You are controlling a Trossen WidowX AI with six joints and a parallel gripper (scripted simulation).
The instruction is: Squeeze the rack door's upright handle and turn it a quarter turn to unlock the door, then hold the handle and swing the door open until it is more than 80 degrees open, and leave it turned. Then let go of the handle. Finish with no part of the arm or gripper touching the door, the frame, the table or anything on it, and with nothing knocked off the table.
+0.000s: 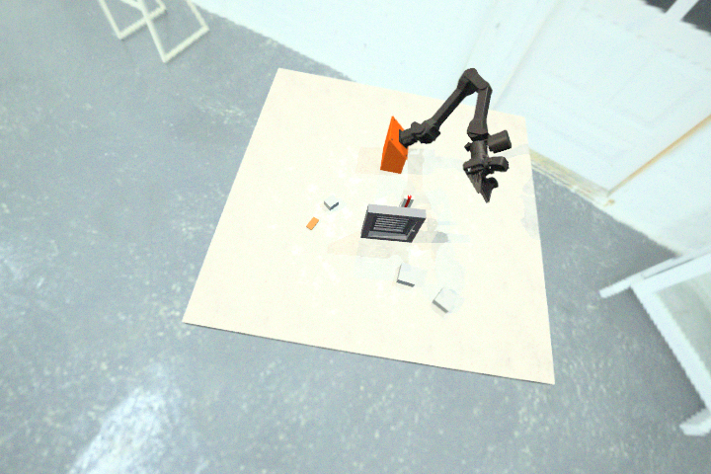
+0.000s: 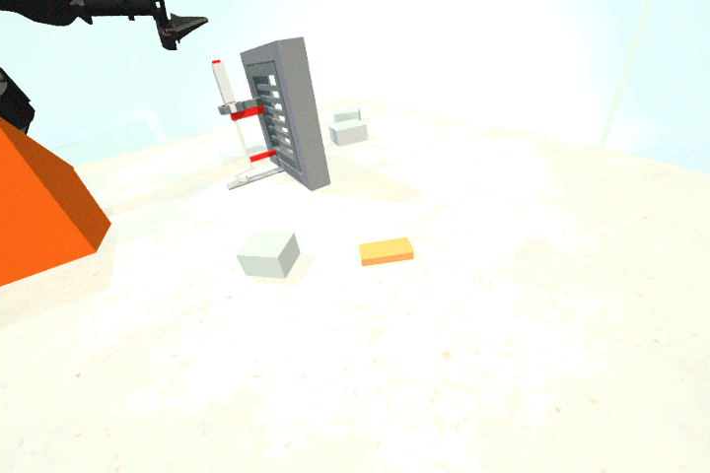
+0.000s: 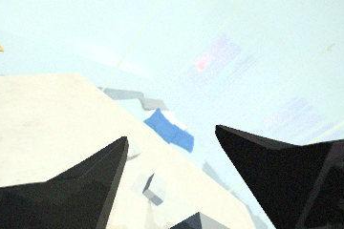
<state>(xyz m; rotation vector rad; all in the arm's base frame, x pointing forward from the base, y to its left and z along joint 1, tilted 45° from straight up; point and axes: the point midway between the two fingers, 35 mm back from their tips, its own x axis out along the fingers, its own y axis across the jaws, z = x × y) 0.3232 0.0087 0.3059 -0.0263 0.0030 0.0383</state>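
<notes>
My gripper tip is 22 cm to the left of the pale upright handle, 18 cm above it and 6 cm past it. Round my gripper tip: cube: 49 cm to the right, 29 cm below, 10 cm behind; orange block: 56 cm to the right, 30 cm below, 1 cm behind.
</notes>
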